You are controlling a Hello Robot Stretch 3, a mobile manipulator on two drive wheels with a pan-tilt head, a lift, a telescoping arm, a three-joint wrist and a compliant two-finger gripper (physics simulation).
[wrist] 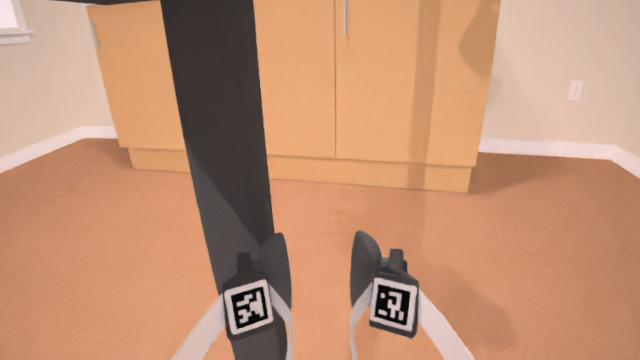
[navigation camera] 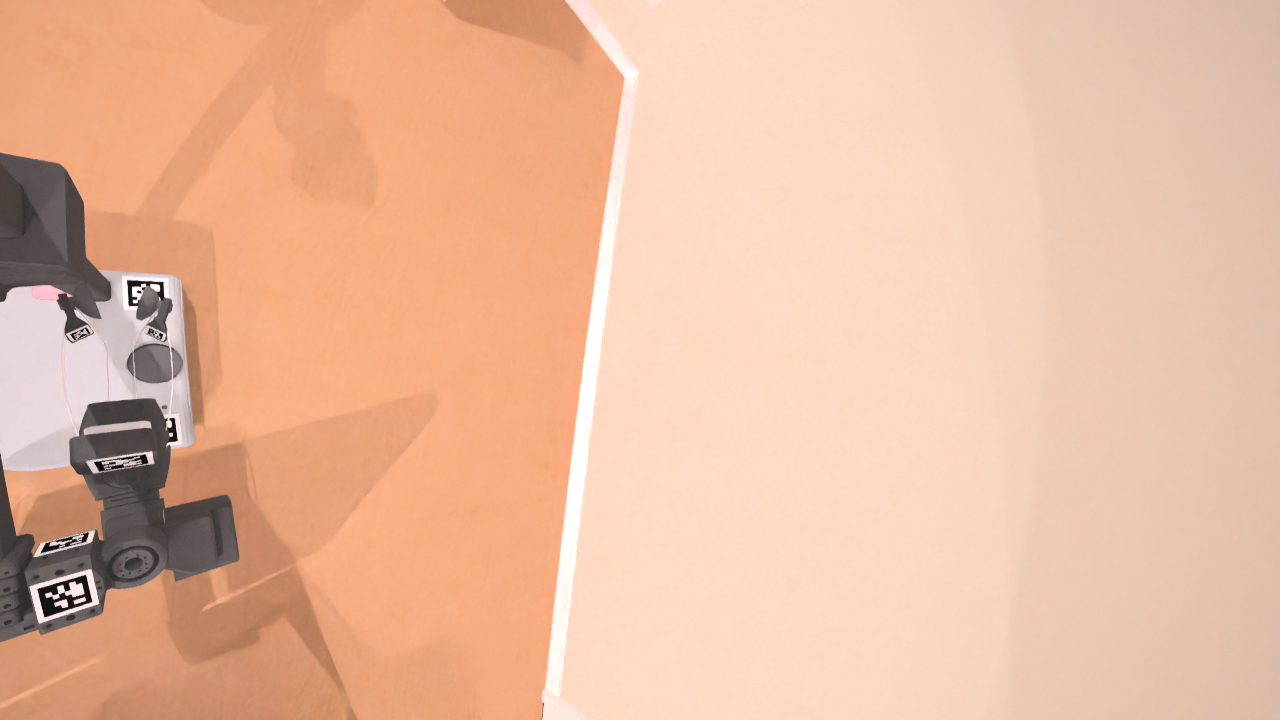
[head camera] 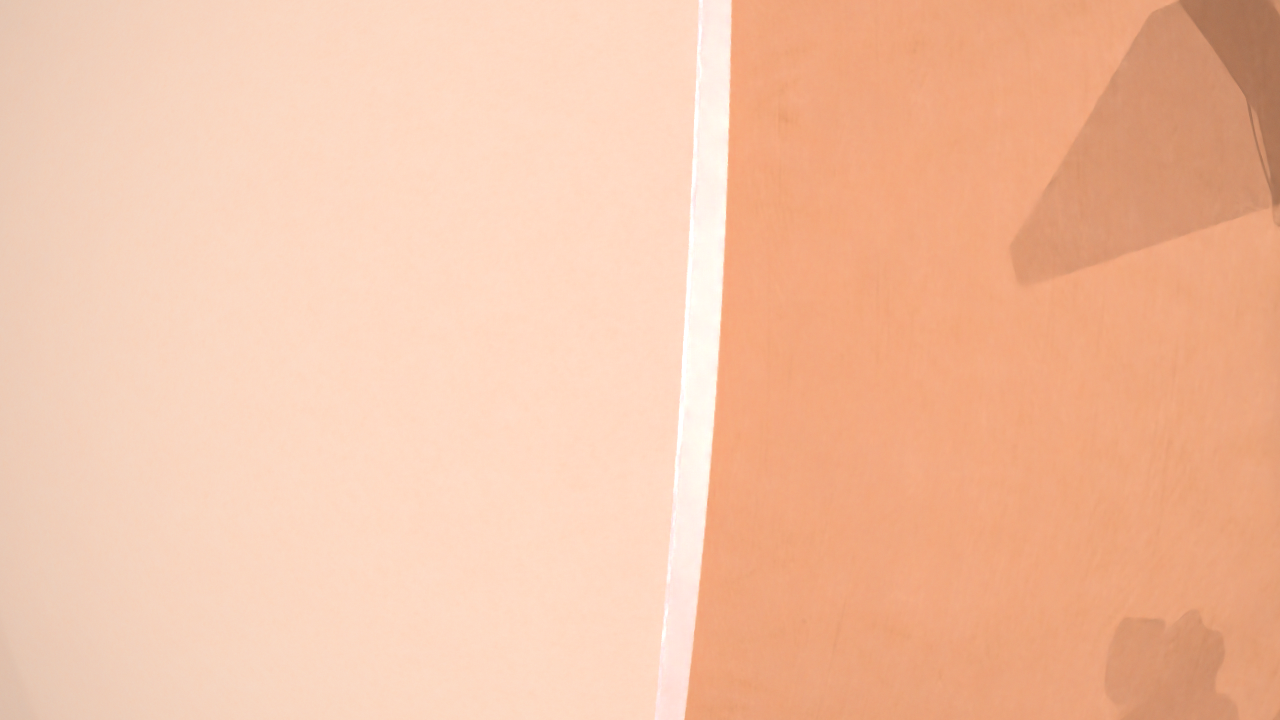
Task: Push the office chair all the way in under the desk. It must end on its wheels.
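Pixels of known places: gripper, fingertip midpoint: [wrist: 320, 257] [navigation camera: 118, 285]; robot's base at its link origin: [navigation camera: 153, 360].
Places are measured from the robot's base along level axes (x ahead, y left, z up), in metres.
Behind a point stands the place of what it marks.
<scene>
The office chair and the desk do not show in the head camera, navigation camera or wrist views. My gripper [navigation camera: 117, 304] {z 0.563, x -0.019, y 0.109 m} [wrist: 320, 257] {z 0.563, x -0.019, y 0.109 m} is open, with a gap between its two fingertips and no object in it. In the navigation view it hangs at the left, folded back over my own pale base [navigation camera: 35, 385] {z 0.160, x -0.140, y -0.026 m}. In the wrist view the left finger overlaps my dark mast [wrist: 220, 120] {z 0.642, x -0.065, y 0.116 m}.
A wooden cabinet [wrist: 300, 100] {z 0.407, x -0.071, y 1.344 m} stands against the far wall. A wall with a white baseboard [head camera: 704, 268] {z 0.055, x 1.378, y -0.282 m} [navigation camera: 590, 358] {z 0.042, x 1.422, y -0.081 m} [wrist: 545, 148] {z 0.046, x 1.372, y 1.655 m} borders the orange floor [head camera: 895, 447] {z 0.000, x 0.957, y 0.108 m} [navigation camera: 465, 268] {z 0.000, x 0.774, y 0.285 m} [wrist: 320, 215] {z 0.000, x -0.003, y 1.077 m}. Shadows lie on the floor. A window [wrist: 10, 17] {z 0.917, x -1.948, y 2.071 m} shows at upper left in the wrist view.
</scene>
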